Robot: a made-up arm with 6 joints. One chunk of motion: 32 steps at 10 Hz.
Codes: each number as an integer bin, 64 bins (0 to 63) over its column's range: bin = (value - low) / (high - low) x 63, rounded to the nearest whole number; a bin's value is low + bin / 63 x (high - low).
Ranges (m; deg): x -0.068..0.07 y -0.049..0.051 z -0.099..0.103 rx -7..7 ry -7..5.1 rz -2.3..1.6
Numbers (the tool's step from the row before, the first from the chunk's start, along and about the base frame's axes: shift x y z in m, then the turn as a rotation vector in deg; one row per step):
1: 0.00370 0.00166 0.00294 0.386 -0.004 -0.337
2: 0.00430 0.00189 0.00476 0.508 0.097 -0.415
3: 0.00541 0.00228 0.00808 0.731 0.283 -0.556
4: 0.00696 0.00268 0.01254 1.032 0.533 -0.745
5: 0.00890 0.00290 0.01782 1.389 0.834 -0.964
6: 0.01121 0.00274 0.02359 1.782 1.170 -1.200
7: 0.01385 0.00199 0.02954 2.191 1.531 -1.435
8: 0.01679 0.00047 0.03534 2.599 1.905 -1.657
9: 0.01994 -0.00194 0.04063 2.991 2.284 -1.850
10: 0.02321 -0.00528 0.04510 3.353 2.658 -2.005
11: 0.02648 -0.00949 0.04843 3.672 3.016 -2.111
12: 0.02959 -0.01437 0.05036 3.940 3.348 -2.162
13: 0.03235 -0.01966 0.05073 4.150 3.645 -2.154
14: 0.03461 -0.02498 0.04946 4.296 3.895 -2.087
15: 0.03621 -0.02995 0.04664 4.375 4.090 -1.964
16: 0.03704 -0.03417 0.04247 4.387 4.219 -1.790
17: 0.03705 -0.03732 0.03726 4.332 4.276 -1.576
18: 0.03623 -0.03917 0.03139 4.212 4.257 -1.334
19: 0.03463 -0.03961 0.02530 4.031 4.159 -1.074
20: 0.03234 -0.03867 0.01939 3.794 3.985 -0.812
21: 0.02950 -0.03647 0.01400 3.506 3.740 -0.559
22: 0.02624 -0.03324 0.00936 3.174 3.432 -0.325
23: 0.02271 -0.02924 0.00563 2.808 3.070 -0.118
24: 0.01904 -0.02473 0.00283 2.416 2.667 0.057
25: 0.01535 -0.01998 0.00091 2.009 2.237 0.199
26: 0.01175 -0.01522 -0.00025 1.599 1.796 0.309
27: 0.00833 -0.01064 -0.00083 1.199 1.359 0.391
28: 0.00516 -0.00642 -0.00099 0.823 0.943 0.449
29: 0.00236 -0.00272 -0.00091 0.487 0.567 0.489
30: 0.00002 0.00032 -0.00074 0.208 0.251 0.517
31: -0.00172 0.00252 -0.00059 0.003 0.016 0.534
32: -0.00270 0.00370 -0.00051 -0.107 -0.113 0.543
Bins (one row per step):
1: 33 32 32 33 36 32
2: 33 32 32 34 37 30
3: 34 32 33 35 38 28
4: 34 33 35 36 39 25
5: 35 33 36 38 41 22
6: 36 33 38 40 43 18
7: 37 32 40 41 44 14
8: 39 31 42 43 46 10
9: 40 30 44 45 48 7
10: 42 28 45 47 50 5
11: 43 25 46 48 52 3
12: 45 22 47 49 54 2
13: 46 18 47 50 55 2
14: 47 15 46 51 57 3
15: 48 12 45 51 58 5
16: 48 9 44 51 58 8
17: 48 7 42 51 59 12
18: 48 6 41 50 59 16
19: 47 6 39 50 58 20
20: 46 7 37 49 57 24
21: 45 8 35 47 56 28
22: 43 10 34 46 54 32
23: 41 12 33 44 52 35
24: 40 15 32 42 50 38
25: 38 18 31 41 48 40
26: 36 21 31 39 46 42
27: 35 24 31 37 44 43
28: 33 27 31 35 41 44
29: 32 29 31 34 39 45
30: 31 31 31 32 38 46
31: 30 32 31 32 37 46
32: 30 33 31 31 36 46

